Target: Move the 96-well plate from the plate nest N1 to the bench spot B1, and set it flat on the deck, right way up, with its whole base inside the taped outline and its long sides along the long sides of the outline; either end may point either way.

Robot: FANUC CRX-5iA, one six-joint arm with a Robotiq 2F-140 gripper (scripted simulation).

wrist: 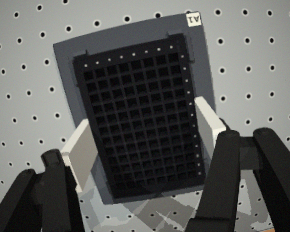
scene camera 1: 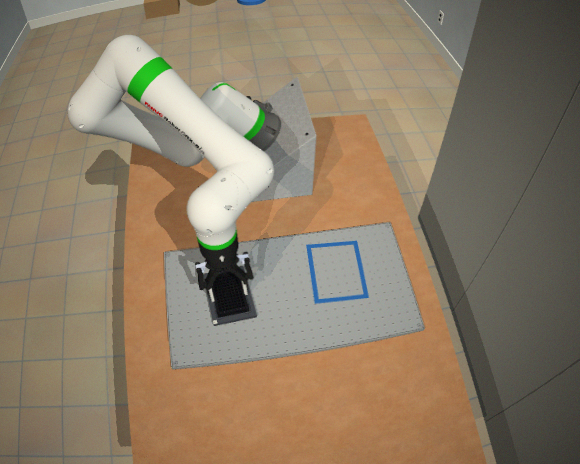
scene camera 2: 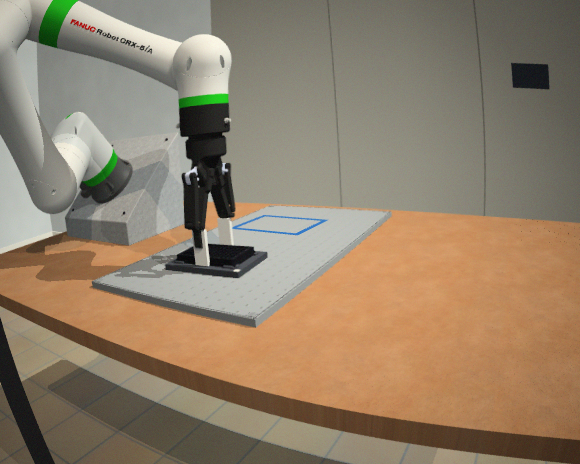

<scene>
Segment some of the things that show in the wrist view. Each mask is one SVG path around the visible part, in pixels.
My gripper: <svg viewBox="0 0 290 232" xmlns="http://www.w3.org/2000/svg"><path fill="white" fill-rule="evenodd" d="M88 119L84 119L61 152L59 149L51 149L41 155L45 172L36 174L34 169L25 169L18 174L0 203L0 232L41 232L41 229L42 232L85 232L77 192L83 192L98 154ZM194 98L198 131L211 158L211 164L195 217L189 219L184 232L234 232L241 170L253 170L275 232L290 232L290 151L275 131L267 127L254 130L251 137L240 136L238 131L231 130L225 121L215 114L203 97Z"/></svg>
A black 96-well plate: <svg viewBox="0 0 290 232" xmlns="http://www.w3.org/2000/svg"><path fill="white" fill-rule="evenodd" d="M184 36L140 43L74 59L73 67L85 111L114 198L158 193L204 184L200 135Z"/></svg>
</scene>
